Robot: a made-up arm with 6 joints.
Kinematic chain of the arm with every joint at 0, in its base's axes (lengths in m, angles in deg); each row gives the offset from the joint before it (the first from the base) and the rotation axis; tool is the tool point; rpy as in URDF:
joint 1: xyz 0 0.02 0.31 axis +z
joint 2: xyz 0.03 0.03 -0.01 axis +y
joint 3: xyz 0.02 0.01 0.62 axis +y
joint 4: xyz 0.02 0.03 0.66 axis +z
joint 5: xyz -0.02 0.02 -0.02 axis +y
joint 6: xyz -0.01 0 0.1 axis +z
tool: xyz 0 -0.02 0 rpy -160.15 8.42 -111.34
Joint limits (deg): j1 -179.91..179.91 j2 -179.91..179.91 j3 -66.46..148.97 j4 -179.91..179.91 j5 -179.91..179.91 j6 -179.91..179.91
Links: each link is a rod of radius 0.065 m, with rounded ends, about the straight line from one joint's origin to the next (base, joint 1, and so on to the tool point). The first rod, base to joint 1, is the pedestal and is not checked.
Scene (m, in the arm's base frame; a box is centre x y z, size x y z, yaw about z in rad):
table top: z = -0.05
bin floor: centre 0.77 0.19 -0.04 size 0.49 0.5 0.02 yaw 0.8
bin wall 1: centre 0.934 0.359 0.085 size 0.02 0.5 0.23 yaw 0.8
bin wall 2: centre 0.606 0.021 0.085 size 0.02 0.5 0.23 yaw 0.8
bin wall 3: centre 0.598 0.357 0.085 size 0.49 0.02 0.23 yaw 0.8
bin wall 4: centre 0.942 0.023 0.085 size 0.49 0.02 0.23 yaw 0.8
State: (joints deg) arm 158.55 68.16 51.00 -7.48 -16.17 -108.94
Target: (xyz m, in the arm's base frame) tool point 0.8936 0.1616 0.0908
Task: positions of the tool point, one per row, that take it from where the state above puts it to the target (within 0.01 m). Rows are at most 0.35 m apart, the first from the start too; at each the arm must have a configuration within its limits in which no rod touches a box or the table.
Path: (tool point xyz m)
1: -1.0798 0.6631 0.2302
2: -0.8737 0.8894 0.2569
3: -0.6222 1.0526 0.2824
4: -0.3442 1.1444 0.3063
5: -0.0593 1.1622 0.3287
6: 0.2128 1.1085 0.3493
7: 0.4546 0.9911 0.3681
8: 0.6516 0.8220 0.3850
9: 0.7933 0.6160 0.3997
10: 0.8741 0.3903 0.4121
11: 0.8936 0.1616 0.4219
12: 0.9092 0.1625 0.2572
13: 0.8936 0.1615 0.0908

